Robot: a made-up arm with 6 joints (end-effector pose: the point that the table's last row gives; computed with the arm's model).
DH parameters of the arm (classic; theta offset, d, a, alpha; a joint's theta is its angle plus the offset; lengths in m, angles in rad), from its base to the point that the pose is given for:
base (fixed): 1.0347 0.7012 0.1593 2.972
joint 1: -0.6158 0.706 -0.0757 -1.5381
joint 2: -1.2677 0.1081 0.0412 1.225
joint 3: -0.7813 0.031 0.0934 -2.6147
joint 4: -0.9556 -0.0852 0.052 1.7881
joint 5: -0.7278 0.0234 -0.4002 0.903
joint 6: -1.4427 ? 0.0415 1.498
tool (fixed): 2.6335 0.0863 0 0
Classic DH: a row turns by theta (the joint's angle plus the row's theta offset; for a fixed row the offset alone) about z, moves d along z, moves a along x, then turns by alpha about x.
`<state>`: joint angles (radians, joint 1 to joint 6).
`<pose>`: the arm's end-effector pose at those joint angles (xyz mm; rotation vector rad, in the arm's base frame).
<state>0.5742 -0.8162 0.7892 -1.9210 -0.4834 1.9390</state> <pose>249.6 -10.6 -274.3 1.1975 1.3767 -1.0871</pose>
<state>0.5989 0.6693 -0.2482 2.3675 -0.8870 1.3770</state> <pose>301.7 277.7 -0.7 0.9818 0.8971 0.9816</pose>
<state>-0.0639 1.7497 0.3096 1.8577 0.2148 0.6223</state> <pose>623.5 124.4 58.4 1.5883 0.6633 0.9124</pose>
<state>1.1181 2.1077 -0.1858 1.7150 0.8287 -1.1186</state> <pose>583.4 -237.0 20.3 0.6935 0.6017 1.3769</pose>
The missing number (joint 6, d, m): 0.0348
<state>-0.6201 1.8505 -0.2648 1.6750 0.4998 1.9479</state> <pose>390.8 331.4 -54.6 1.9350 0.8956 0.0152</pose>
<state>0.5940 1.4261 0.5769 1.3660 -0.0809 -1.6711</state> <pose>511.4 -154.1 207.2 -0.1164 1.3533 0.6886</pose>
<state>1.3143 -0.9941 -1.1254 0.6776 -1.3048 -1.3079</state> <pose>-164.4 257.1 -253.8 0.9920 -1.5330 -0.9556</pose>
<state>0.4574 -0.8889 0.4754 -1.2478 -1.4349 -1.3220</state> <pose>597.8 100.7 15.0 -0.6112 -0.6220 -2.9955</pose>
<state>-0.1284 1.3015 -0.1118 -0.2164 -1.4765 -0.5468</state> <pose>372.8 514.6 138.7 -1.1624 0.5114 -0.2748</pose>
